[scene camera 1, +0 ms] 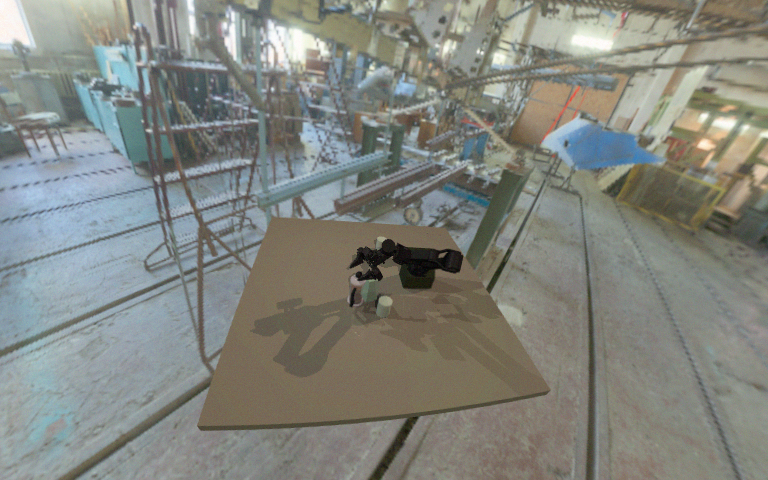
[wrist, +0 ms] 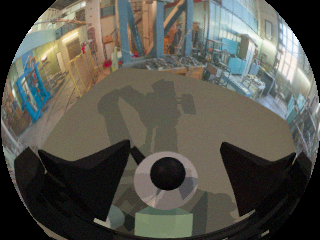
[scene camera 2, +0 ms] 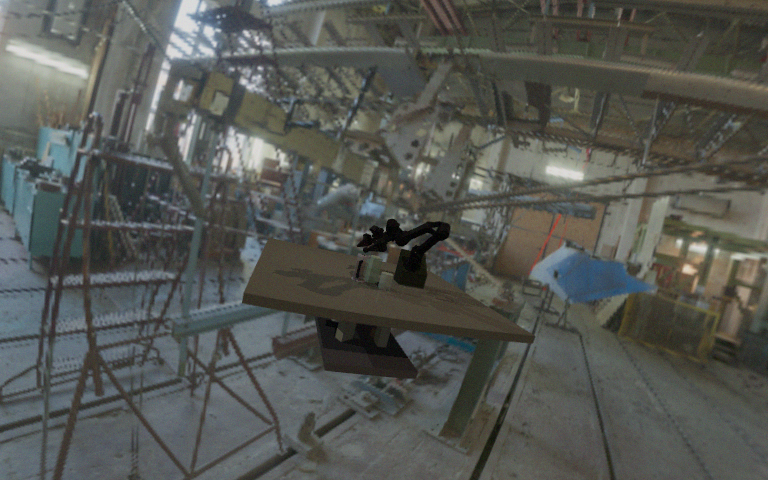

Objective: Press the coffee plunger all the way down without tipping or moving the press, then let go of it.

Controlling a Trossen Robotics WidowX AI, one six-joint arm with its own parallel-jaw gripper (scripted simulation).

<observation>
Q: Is my gripper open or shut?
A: Open.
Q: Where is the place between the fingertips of my gripper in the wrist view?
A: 178,146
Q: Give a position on a pale green block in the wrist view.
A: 148,216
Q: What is my gripper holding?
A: Nothing.
</observation>
